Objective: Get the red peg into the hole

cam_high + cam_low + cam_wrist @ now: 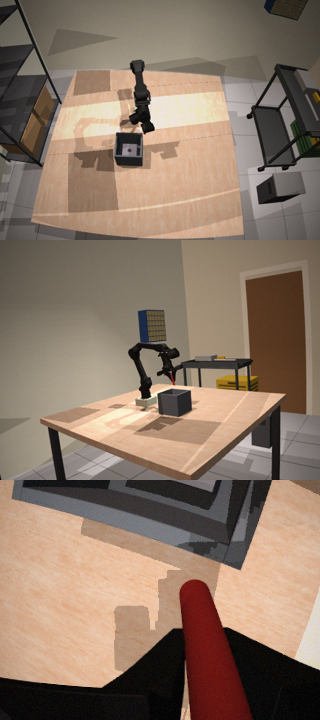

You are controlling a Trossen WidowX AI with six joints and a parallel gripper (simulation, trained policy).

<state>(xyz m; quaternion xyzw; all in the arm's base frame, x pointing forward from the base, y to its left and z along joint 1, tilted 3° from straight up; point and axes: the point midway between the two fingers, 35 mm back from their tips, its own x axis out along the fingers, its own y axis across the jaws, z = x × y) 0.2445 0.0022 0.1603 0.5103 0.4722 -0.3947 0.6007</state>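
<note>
Right now the plate is 14 cm below my gripper tip, 11 cm to the right of it and 6 cm ahead of it. Round my gripper tip: red peg: 2 cm above, 1 cm to the right.
</note>
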